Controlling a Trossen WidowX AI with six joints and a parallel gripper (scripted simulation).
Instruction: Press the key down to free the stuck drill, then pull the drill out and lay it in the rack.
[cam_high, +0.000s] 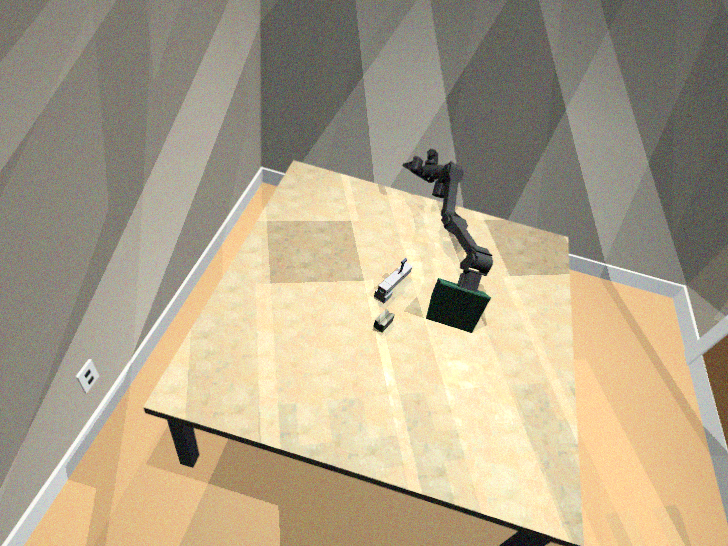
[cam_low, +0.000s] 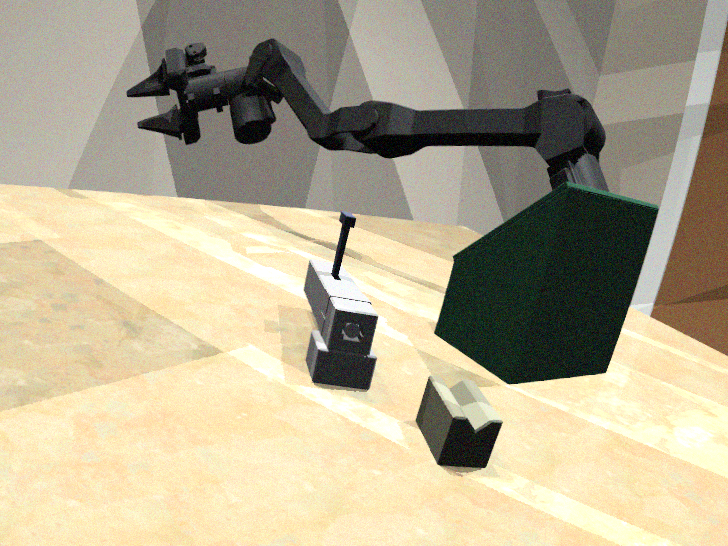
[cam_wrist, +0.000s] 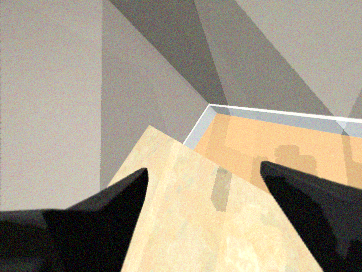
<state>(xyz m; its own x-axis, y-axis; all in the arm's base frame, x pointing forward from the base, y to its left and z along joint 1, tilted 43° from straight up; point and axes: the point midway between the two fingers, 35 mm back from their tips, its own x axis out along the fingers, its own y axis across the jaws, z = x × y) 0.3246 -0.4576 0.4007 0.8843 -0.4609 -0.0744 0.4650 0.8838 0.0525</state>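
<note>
Now: gripper tip 120 mm past the dark key, 530 mm to the right of it and 50 mm above it. From my gripper tip the other things lie so: drill: 100 mm behind, 580 mm to the left, 100 mm below; then grey holder: 100 mm behind, 560 mm to the left, 110 mm below; then rack: 120 mm behind, 740 mm to the left, 120 mm below.
</note>
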